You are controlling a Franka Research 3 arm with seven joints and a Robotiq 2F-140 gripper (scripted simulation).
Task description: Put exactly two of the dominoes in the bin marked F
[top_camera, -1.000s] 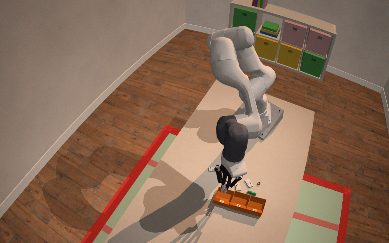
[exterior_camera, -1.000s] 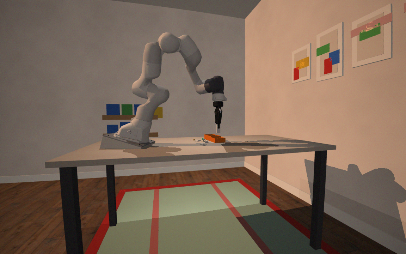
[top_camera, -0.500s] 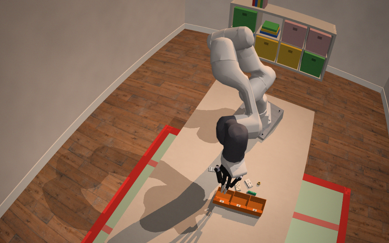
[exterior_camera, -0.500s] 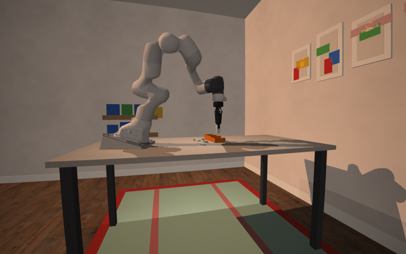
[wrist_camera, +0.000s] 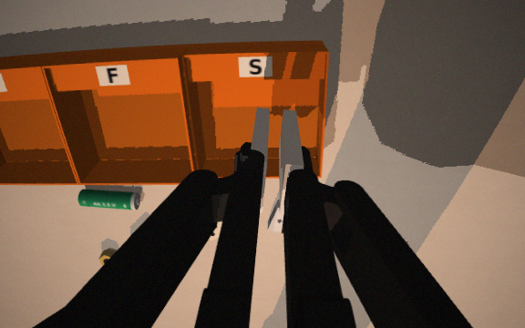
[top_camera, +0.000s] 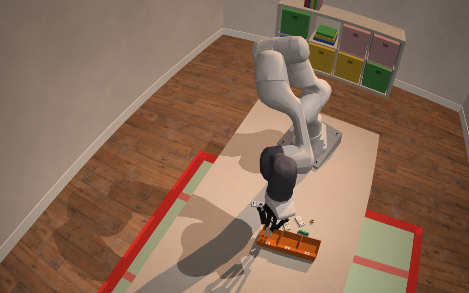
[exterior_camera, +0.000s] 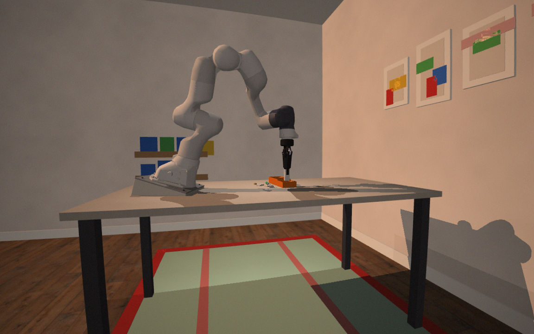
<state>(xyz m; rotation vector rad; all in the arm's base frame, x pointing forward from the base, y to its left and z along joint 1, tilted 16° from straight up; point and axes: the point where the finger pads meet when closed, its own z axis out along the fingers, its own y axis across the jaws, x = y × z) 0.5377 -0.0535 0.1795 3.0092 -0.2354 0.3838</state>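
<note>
My gripper is now 90 mm to the right of the orange three-compartment bin, 50 mm above it and 10 mm short of it. Round my hand: brass nut: 170 mm to the left, 140 mm behind, 60 mm below; then green battery: 140 mm to the left, 60 mm below, 60 mm behind; then grey ribbed item: 90 mm behind, 60 mm below.
</note>
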